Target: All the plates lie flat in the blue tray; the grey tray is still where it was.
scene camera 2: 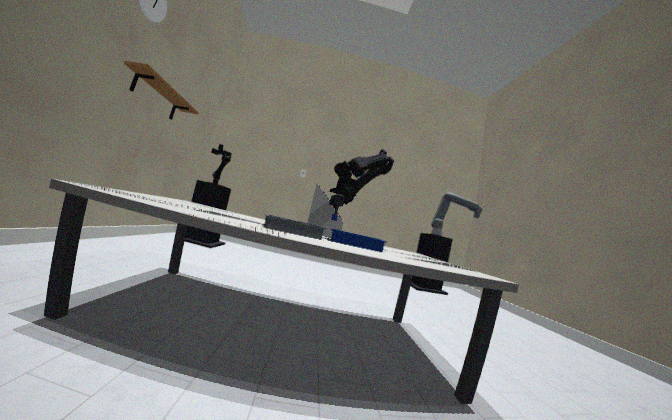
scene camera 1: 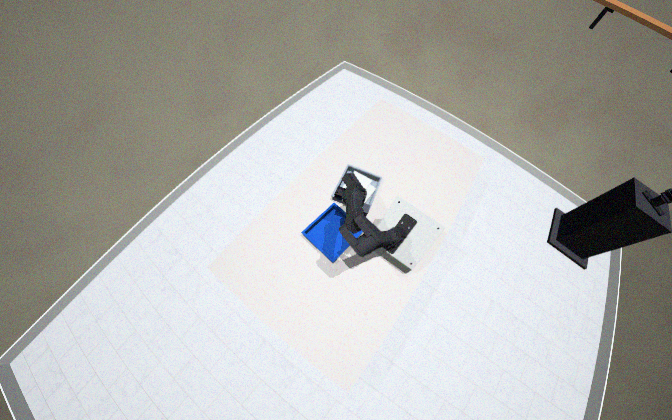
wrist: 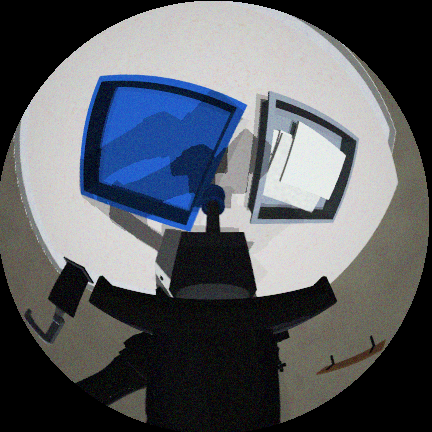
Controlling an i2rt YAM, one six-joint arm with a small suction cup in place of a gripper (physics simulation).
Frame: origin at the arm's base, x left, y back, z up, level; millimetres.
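Seen in the pictures: hand, its tool point: (scene camera 2: 333, 220) (wrist: 212, 194); arm's base, origin of its link: (scene camera 2: 330, 206) (scene camera 1: 399, 233).
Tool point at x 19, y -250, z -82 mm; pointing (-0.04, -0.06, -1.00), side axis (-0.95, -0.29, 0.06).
Offsets run from my tool point to a thing's middle.
The blue tray @(dx +122, dy -27, dz -68 mm) (scene camera 1: 318, 218) (scene camera 2: 358, 240) (wrist: 135, 105) shows a bare floor with arm shadows on it, and no plate shows inside. The grey tray @(dx -181, dy -87, dz -68 mm) (scene camera 1: 365, 171) (scene camera 2: 294, 227) (wrist: 295, 220) stands beside it. White square plates @(dx -197, dy -104, dz -69 mm) (wrist: 317, 160) lie overlapped in the grey tray, some apparently tilted toward its left side; their exact number is unclear. My suction cup (scene camera 2: 334, 217) (wrist: 213, 200) is open, with no plate on it. In the wrist view it hangs near the blue tray's lower right corner, beside the gap between the trays. The arm hides it in scene camera 1.
A pale plate with small dark corner holes (scene camera 1: 422, 215) lies under the arm's base. A pale upright panel (scene camera 2: 319, 207) shows behind the trays. Dark pedestals (scene camera 2: 211, 196) (scene camera 2: 434, 247) with other arms stand beyond the table (scene camera 2: 250, 243). A wooden shelf (scene camera 2: 165, 89) (wrist: 352, 358) is on the wall.
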